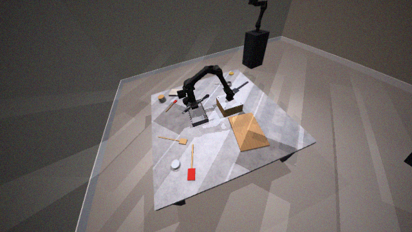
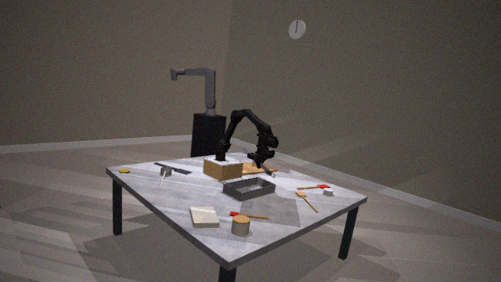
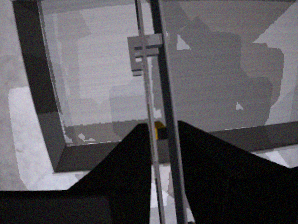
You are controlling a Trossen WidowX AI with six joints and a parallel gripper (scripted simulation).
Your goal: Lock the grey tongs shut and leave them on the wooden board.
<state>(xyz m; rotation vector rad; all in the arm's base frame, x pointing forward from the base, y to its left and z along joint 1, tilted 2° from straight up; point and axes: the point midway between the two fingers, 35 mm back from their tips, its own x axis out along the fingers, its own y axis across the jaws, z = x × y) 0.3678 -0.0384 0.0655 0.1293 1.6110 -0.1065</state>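
Now: the wooden board 33 cm behind my gripper tip, 38 cm to the left of it and 15 cm below it. From my gripper tip the other things lie so: red spatula 23 cm ahead, 42 cm to the left, 15 cm below; hinge slider 1 cm ahead, 2 cm above; roasting tin 2 cm behind, 5 cm to the right, 13 cm below.
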